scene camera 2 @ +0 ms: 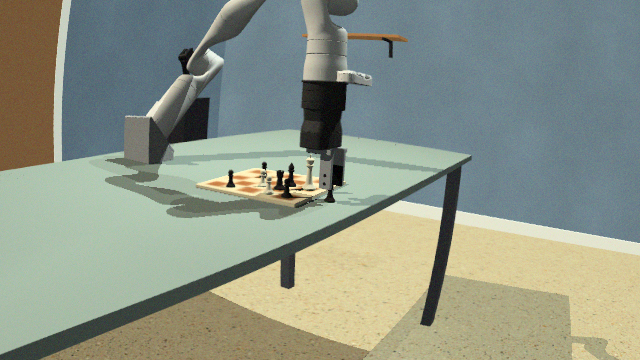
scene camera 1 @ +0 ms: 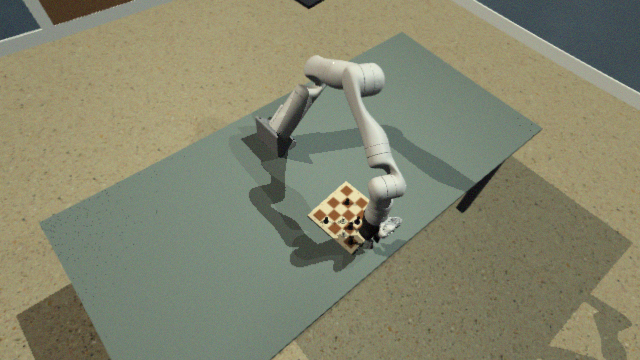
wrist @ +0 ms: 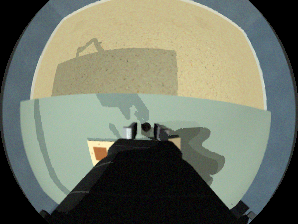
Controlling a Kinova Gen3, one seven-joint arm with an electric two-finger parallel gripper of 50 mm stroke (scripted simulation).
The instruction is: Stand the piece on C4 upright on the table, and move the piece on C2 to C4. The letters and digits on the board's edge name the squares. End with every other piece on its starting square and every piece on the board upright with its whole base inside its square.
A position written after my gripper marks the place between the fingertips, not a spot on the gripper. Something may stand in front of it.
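What I'm seeing is a small chessboard (scene camera 2: 246, 182), and that's the chessboard (scene camera 1: 333, 207) again from another camera. My gripper (scene camera 2: 331, 186) is there too, and the wrist camera also picks out the gripper (wrist: 145, 128).
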